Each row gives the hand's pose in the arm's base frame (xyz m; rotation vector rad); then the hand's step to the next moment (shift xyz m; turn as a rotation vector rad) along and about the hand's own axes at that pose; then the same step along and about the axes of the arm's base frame.
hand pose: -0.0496 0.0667 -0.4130 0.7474 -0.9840 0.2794
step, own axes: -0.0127 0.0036 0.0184 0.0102 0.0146 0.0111
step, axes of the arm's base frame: -0.0208 -0.0086 -0.0028 -0.0094 0.0018 0.0187
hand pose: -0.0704 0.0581 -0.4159 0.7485 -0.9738 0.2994
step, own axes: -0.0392 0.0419 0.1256 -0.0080 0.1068 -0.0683
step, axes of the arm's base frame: -0.1242 -0.0533 0.0285 -0.0190 0.1245 0.0167
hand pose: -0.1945 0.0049 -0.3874 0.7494 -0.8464 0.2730
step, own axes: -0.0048 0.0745 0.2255 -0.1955 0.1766 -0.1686
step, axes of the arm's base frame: -0.1703 -0.1030 0.1297 -0.1173 0.2568 -0.1347
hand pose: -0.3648 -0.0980 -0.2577 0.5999 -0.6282 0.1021
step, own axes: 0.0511 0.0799 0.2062 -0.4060 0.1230 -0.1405
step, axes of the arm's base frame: -0.0876 -0.0532 0.2025 -0.2882 0.2152 -0.2652
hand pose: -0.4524 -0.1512 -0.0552 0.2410 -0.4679 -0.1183
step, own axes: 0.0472 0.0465 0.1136 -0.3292 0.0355 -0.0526
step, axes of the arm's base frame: -0.0077 0.0139 0.1305 -0.2656 0.1001 -0.1785
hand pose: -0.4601 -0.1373 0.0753 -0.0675 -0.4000 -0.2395
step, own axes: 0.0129 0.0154 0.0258 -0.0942 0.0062 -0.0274
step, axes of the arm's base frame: 0.0055 0.0150 0.0285 -0.0723 0.0234 -0.0623
